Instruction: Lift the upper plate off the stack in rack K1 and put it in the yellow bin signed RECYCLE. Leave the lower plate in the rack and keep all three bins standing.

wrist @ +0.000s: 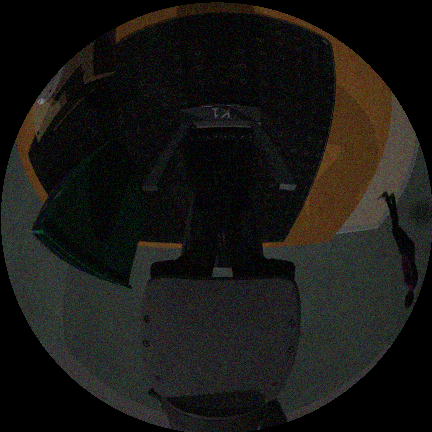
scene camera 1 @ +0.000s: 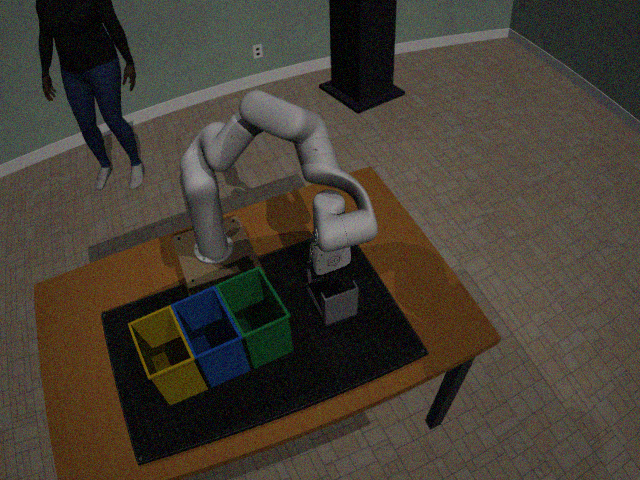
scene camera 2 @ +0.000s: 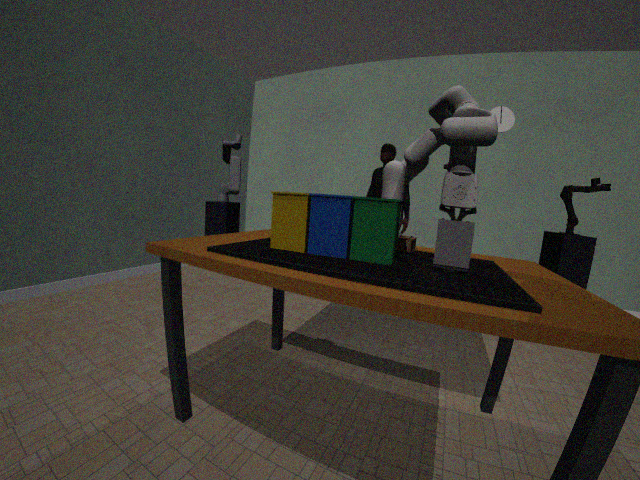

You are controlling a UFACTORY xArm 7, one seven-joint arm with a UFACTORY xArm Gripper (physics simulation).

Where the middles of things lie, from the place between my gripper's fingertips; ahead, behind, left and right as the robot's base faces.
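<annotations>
The green bin point(scene camera 1: 262, 319) is 230 mm to the right of my hand, 20 mm behind it and 10 mm below it. For the blue bin point(scene camera 1: 214, 339), counting from my hand again, it is 360 mm to the right, 30 mm behind and 10 mm below. The yellow bin point(scene camera 1: 167, 359) sits 10 mm below my hand, 50 mm behind it and 490 mm to the right of it. And the black plate point(wrist: 220, 160) is 10 mm ahead of my hand and 60 mm below it.
</annotations>
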